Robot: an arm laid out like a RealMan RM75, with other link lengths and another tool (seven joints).
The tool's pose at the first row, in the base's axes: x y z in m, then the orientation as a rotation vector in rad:
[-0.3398 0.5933 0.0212 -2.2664 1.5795 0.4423]
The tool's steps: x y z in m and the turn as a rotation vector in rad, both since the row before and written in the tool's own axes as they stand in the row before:
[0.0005 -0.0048 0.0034 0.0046 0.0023 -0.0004]
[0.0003 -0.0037 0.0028 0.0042 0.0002 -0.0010]
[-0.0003 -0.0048 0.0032 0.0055 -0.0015 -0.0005]
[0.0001 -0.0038 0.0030 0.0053 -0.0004 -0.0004]
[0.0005 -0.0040 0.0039 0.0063 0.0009 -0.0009]
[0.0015 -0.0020 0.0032 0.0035 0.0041 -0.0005]
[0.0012 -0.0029 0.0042 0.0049 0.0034 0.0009]
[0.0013 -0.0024 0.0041 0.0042 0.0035 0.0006]
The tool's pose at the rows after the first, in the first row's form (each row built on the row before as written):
[-0.3353 0.5959 0.0184 -2.2646 1.5796 0.4357]
[-0.3319 0.5981 0.0162 -2.2623 1.5780 0.4315]
[-0.3276 0.6013 0.0140 -2.2577 1.5760 0.4281]
[-0.3241 0.6038 0.0117 -2.2538 1.5746 0.4238]
[-0.3203 0.6064 0.0085 -2.2502 1.5731 0.4171]
[-0.3180 0.6072 0.0052 -2.2502 1.5741 0.4095]
[-0.3150 0.6090 0.0013 -2.2478 1.5762 0.4018]
[-0.3124 0.6105 -0.0026 -2.2461 1.5781 0.3946]

